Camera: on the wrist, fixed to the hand. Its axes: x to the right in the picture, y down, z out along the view.
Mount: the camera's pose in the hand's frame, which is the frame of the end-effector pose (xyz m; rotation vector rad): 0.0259 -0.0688 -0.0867 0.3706 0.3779 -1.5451
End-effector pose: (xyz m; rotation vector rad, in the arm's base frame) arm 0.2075 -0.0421 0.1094 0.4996 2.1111 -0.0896
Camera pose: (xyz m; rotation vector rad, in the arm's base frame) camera 0.1003 -0.0749 0.1283 -1.0852 2.3492 -1.3315
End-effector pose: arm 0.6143 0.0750 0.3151 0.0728 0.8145 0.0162
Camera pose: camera 0.5681 0.0126 0.2321 -0.2318 1.0639 -1.6181
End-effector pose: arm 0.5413 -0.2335 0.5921 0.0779 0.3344 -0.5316
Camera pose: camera 0.5019 -0.2915 0.5026 0.2839 0.6369 -2.1270
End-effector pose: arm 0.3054 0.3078 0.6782 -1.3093 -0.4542 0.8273
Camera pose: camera 0.4029 0.2673 0.7203 -0.4388 -0.7666 -0.6058
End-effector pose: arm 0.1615 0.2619 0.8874 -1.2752 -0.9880 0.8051
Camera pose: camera 0.2485 0.2423 0.9579 -0.0847 -1.0907 -0.4465
